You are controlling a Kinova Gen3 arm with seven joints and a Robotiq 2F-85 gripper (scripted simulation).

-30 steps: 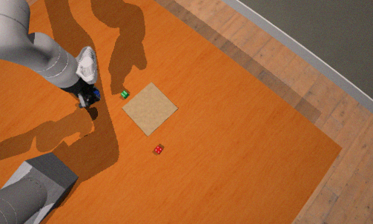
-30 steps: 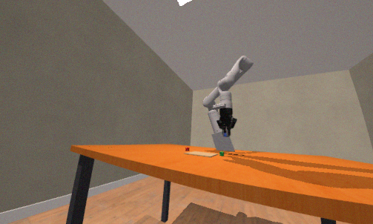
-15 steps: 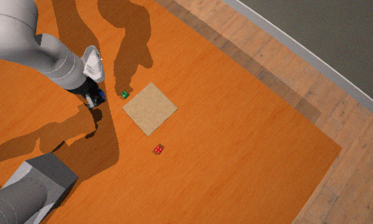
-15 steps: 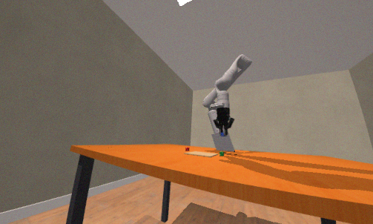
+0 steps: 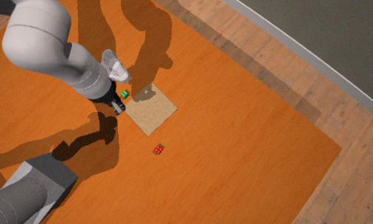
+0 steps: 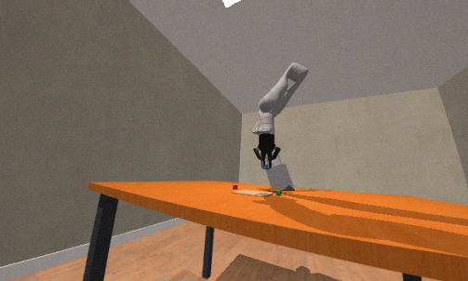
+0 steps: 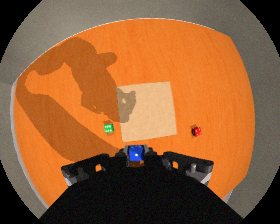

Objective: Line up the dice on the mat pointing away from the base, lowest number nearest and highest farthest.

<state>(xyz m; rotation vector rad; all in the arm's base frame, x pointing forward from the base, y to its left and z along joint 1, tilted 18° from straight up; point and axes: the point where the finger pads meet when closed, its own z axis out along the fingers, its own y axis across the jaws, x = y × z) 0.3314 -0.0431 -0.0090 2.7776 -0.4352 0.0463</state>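
The tan mat lies 5 cm ahead of my hand, 5 cm to the right of it and 12 cm below it. Also, from my hand: green die 4 cm ahead, 5 cm to the left, 12 cm below; then blue die 1 cm below; then red die 5 cm behind, 16 cm to the right, 12 cm below.
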